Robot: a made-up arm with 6 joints.
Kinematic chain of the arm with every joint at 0, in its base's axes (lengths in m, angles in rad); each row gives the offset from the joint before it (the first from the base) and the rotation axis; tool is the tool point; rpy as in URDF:
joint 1: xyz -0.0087 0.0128 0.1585 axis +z
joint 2: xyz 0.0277 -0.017 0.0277 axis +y
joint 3: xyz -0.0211 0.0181 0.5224 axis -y
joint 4: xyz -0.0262 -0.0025 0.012 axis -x
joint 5: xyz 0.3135 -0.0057 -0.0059 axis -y
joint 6: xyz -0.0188 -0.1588 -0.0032 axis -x
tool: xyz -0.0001 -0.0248 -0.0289 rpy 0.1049 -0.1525 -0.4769
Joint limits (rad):
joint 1: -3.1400..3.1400
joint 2: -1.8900..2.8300
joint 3: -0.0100..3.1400
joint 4: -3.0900..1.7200
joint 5: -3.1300..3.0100
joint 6: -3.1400..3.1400
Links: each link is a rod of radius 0.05 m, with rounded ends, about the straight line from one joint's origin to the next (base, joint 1, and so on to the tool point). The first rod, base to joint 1, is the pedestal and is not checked.
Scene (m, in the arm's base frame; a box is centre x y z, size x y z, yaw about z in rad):
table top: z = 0
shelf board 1: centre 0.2 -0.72 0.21 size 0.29 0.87 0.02 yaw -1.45
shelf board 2: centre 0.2 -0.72 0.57 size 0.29 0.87 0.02 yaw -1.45
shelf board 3: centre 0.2 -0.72 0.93 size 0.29 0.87 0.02 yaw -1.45
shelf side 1: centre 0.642 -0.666 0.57 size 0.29 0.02 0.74 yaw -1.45
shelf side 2: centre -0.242 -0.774 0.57 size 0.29 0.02 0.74 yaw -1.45
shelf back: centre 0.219 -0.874 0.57 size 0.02 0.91 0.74 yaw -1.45
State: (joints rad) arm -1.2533 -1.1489 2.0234 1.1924 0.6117 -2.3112
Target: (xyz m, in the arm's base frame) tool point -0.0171 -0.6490 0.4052
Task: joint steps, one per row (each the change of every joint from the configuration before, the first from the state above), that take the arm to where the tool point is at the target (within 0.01 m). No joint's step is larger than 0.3 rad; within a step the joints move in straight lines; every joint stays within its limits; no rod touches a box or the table.
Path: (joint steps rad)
1: -0.0286 0.2471 -0.2905 -0.2630 -0.0042 0.0490
2: -0.0287 0.2472 -0.2905 -0.2630 -0.0042 0.0491
3: -0.0286 0.2471 -0.2905 -0.2630 -0.0042 0.0490
4: -0.0287 0.2471 -0.2904 -0.2630 -0.0042 0.0491
5: -0.0286 0.2472 -0.2905 -0.2630 -0.0042 0.0490
6: -0.0287 0.2471 -0.2905 -0.2630 -0.0041 0.0490
7: -0.0286 0.2472 -0.2905 -0.2630 -0.0042 0.0491
8: 0.0163 0.0682 0.0532 0.2531 0.0194 -0.0488
9: 0.0163 0.0683 0.0532 0.2531 0.0194 -0.0488
10: 0.0163 0.0683 0.0531 0.2531 0.0194 -0.0488
11: 0.0163 0.0682 0.0532 0.2531 0.0193 -0.0489

